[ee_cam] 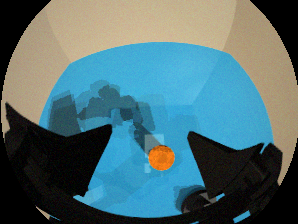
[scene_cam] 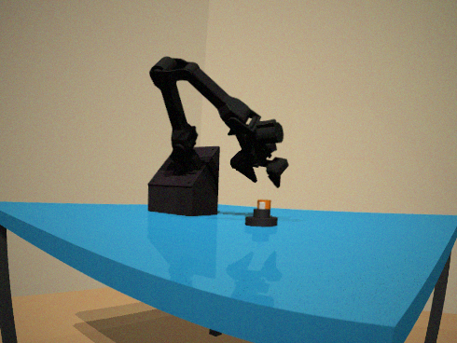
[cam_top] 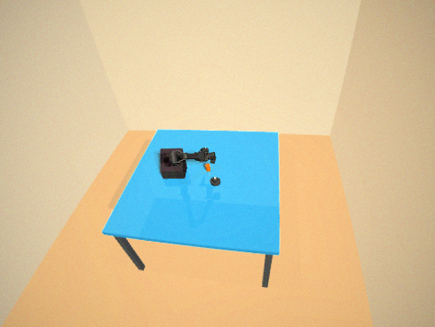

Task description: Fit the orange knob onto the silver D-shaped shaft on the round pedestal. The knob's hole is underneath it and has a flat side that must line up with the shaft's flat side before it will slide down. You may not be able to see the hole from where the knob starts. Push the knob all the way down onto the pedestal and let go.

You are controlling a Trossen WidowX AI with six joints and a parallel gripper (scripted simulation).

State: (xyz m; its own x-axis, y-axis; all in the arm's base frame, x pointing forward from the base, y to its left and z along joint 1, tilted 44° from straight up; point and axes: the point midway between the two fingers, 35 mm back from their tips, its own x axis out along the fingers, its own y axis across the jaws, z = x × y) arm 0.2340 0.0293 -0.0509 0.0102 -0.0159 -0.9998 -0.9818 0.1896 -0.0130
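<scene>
My gripper tip is 10 mm short of the orange knob, 30 mm to the left of it and 60 mm above it. The rest, counted from my gripper tip: round pedestal 90 mm ahead, 180 mm to the right, 80 mm below.
</scene>
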